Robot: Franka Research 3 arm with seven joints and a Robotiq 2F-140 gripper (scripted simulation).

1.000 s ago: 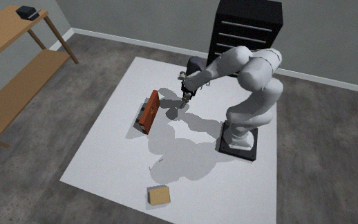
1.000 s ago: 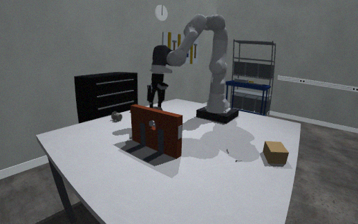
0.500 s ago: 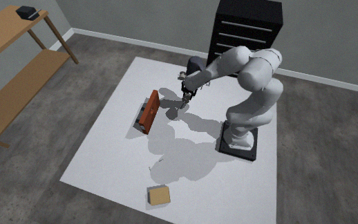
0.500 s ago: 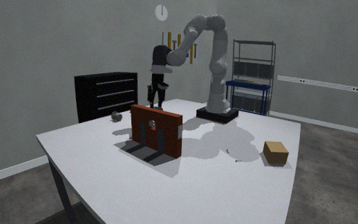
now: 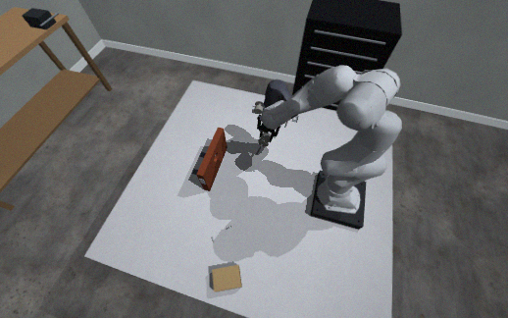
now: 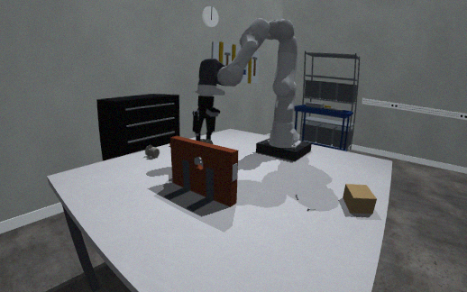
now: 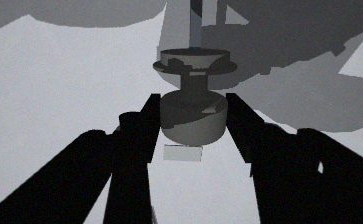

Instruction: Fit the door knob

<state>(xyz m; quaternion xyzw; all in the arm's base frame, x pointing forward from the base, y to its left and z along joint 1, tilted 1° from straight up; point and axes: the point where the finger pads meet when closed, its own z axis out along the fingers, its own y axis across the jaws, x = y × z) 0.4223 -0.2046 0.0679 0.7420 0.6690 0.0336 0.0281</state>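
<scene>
Right now my hand is 10 mm short of the grey door knob, 40 mm to the right of it and 20 mm above it. The rest, counted from my hand: cardboard box (60 mm behind, 750 mm to the left, 90 mm below); orange-handled screwdriver (80 mm behind, 280 mm to the right, 110 mm below); red-brown wooden door block (230 mm ahead, 230 mm to the left, 10 mm below).
</scene>
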